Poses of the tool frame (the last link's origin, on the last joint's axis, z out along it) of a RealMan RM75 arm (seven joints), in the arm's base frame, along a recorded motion.
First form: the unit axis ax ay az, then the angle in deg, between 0 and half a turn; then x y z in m.
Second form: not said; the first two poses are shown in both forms.
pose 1, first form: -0.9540 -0.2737 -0.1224 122.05 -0.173 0.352 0.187
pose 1, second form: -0.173 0.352 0.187; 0.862 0.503 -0.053; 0.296 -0.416 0.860; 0.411 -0.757 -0.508
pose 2, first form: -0.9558 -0.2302 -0.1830 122.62 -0.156 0.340 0.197
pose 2, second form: -0.156 0.340 0.197; 0.867 0.493 0.075; 0.184 -0.458 0.870; 0.463 -0.740 -0.488
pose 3, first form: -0.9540 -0.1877 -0.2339 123.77 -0.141 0.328 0.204
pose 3, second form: -0.141 0.328 0.204; 0.860 0.473 0.191; 0.084 -0.501 0.861; 0.503 -0.725 -0.471
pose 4, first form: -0.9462 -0.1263 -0.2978 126.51 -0.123 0.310 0.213
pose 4, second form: -0.123 0.310 0.213; 0.833 0.430 0.348; -0.049 -0.570 0.821; 0.551 -0.701 -0.454
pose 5, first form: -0.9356 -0.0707 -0.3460 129.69 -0.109 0.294 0.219
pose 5, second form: -0.109 0.294 0.219; 0.796 0.375 0.476; -0.158 -0.630 0.760; 0.585 -0.680 -0.442
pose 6, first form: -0.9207 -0.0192 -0.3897 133.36 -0.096 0.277 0.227
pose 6, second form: -0.096 0.277 0.227; 0.743 0.313 0.591; -0.254 -0.686 0.682; 0.619 -0.657 -0.430
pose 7, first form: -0.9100 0.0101 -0.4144 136.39 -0.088 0.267 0.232
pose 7, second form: -0.088 0.267 0.232; 0.704 0.270 0.657; -0.302 -0.724 0.620; 0.643 -0.635 -0.428
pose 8, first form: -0.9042 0.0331 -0.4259 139.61 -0.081 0.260 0.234
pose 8, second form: -0.081 0.260 0.234; 0.679 0.223 0.700; -0.329 -0.760 0.561; 0.657 -0.611 -0.442
